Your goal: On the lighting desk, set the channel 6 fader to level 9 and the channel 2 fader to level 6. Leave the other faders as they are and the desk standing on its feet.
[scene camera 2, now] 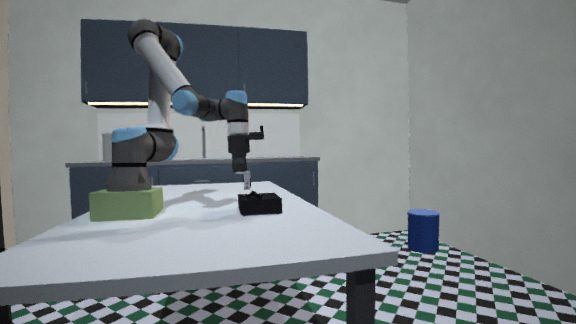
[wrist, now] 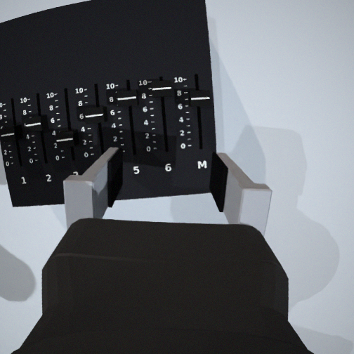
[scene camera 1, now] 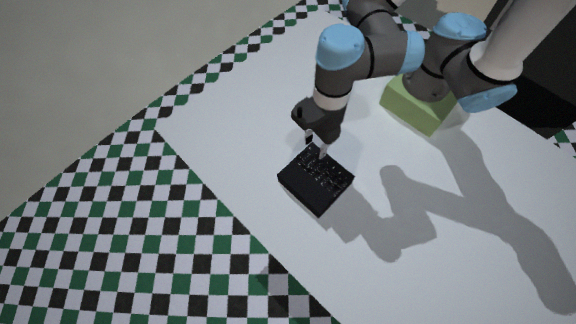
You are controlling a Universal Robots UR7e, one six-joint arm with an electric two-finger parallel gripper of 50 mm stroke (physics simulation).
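Where they show: gripper, between the fingertips: (scene camera 2: 247,188) (scene camera 1: 315,149); arm's base, origin of its link: (scene camera 2: 129,189) (scene camera 1: 425,83).
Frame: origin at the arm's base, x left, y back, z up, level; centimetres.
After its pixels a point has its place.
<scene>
The black lighting desk (scene camera 1: 304,189) {x -6.2, y -51.8, z -3.8 cm} (scene camera 2: 267,206) {x -14.6, y -48.4, z -6.3 cm} (wrist: 150,40) sits flat on the table. In the wrist view the channel 6 fader cap (wrist: 161,89) has its white line midway between 8 and 10, near 9. The channel 2 fader cap (wrist: 32,124) has its line near 6, seen at a slant. My gripper (scene camera 1: 316,145) {x -10.9, y -42.1, z -0.2 cm} (scene camera 2: 247,188) {x -10.9, y -42.1, z -0.2 cm} (wrist: 166,168) is open and empty, just above the desk's numbered edge. In the wrist view its fingers stand either side of labels 5 and 6, below the caps. The left finger hides label 4.
Neighbouring caps are channel 5 (wrist: 127,98), channel 4 (wrist: 94,115), channel 3 (wrist: 65,139), channel 1 (wrist: 7,135) and M (wrist: 200,98). The white table (scene camera 2: 200,277) {x -60.6, y -26.9, z -10.3 cm} carries the green base block (scene camera 1: 412,110) {x 2.1, y -9.7, z -3.1 cm} (scene camera 2: 125,205) {x -8.9, y -0.6, z -4.2 cm}. A blue bin (scene camera 2: 423,232) stands on the floor.
</scene>
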